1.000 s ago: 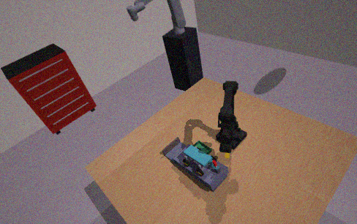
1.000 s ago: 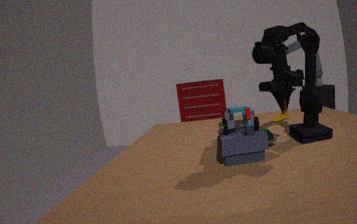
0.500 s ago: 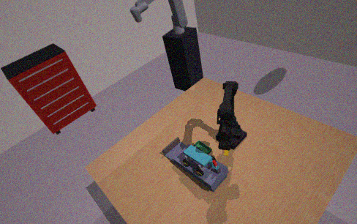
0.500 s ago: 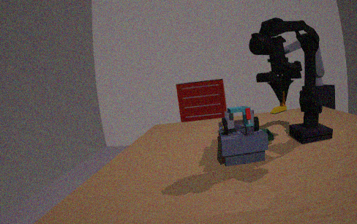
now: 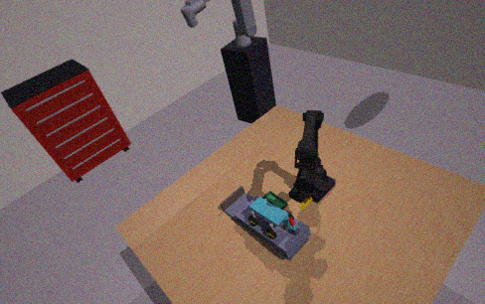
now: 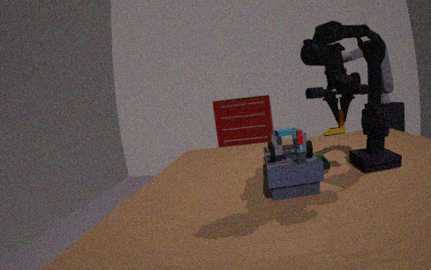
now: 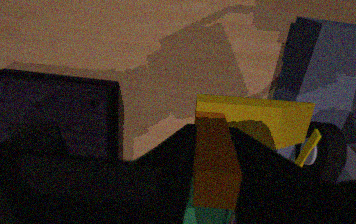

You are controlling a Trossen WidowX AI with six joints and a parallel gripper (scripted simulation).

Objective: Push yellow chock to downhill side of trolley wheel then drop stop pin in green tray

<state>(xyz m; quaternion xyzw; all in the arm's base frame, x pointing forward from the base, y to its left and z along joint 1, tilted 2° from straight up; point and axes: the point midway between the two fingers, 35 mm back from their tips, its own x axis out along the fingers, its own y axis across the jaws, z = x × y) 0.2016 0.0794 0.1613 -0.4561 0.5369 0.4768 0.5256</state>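
Right now the yellow chock is 2 cm ahead of my gripper tip and 1 cm below it. Also, from my gripper tip: grey ramp (13 cm ahead, 13 cm to the right, 13 cm below); teal trolley (13 cm ahead, 12 cm to the right, 6 cm below); red-headed stop pin (13 cm ahead, 1 cm to the right, 4 cm below).
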